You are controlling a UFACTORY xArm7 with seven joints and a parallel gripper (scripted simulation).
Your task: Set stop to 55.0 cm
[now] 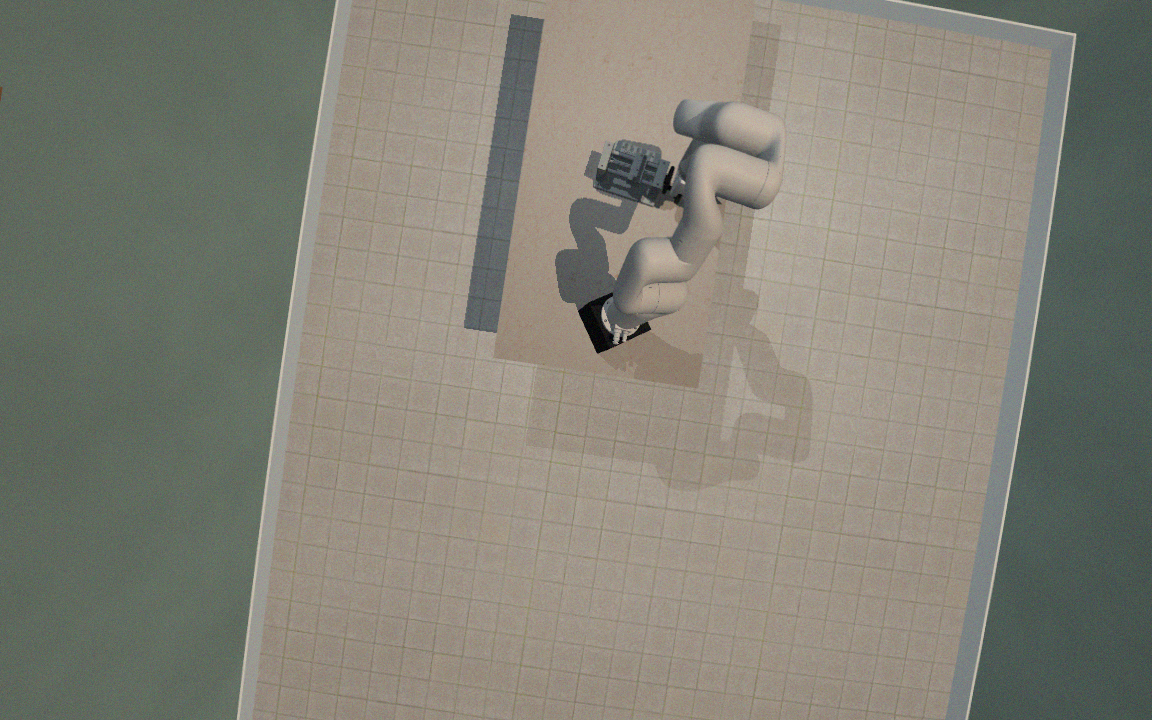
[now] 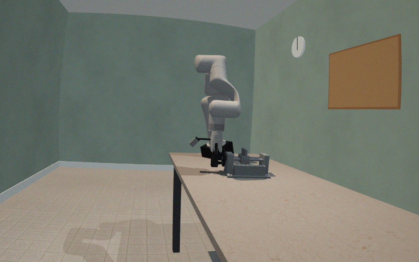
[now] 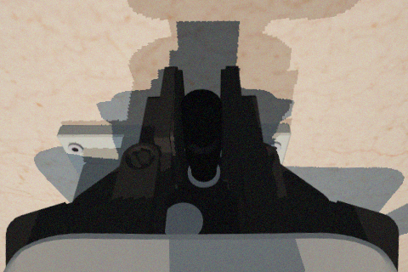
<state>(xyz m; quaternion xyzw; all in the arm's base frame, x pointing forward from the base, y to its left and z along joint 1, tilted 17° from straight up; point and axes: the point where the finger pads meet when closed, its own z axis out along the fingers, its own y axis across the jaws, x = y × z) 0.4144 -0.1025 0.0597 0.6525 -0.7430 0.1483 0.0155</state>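
Right now the black handwheel is 20 mm to the left of my hand and 10 mm ahead of it. Also, from my hand: crank handle: 10 mm to the left; then stop block: 140 mm to the left, 40 mm ahead, 40 mm above.
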